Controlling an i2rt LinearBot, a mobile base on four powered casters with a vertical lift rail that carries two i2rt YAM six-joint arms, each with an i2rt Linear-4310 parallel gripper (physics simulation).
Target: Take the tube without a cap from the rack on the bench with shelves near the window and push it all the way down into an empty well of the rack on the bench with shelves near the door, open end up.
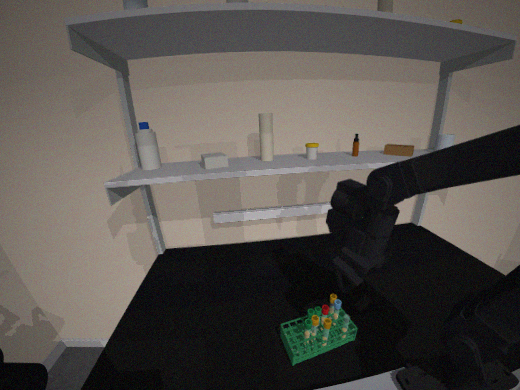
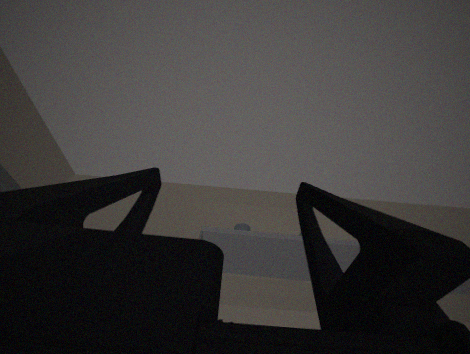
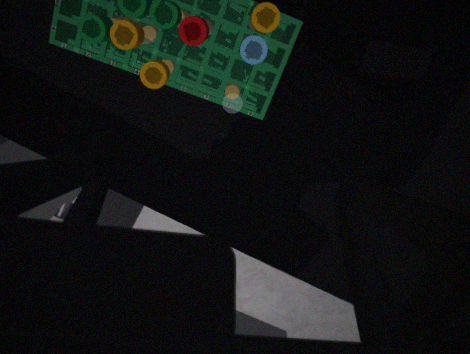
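Observation:
A green tube rack point(image 1: 320, 352) point(image 3: 274, 90) stands on the black bench point(image 1: 200, 300). The tube without a cap point(image 1: 346, 321) point(image 3: 232, 103) stands upright, clear-walled with a tan bottom, near the rack's right end in the numbered edge row. Tubes with orange, green, red and blue caps stand in other wells. My right gripper point(image 1: 356, 292) point(image 3: 226, 176) is open and empty, above and behind the rack; its fingers are very dark. My left gripper point(image 2: 229, 183) is open and empty, facing the ceiling and wall. No window, door or second rack shows.
A lower shelf point(image 1: 240, 171) behind the bench holds a blue-capped bottle point(image 1: 148, 150), a tall cylinder point(image 1: 266, 137), a yellow-lidded jar point(image 1: 311, 151) and a brown box point(image 1: 398, 150). An upper shelf point(image 1: 280, 35) overhangs. The right arm point(image 1: 450, 159) reaches in from the right.

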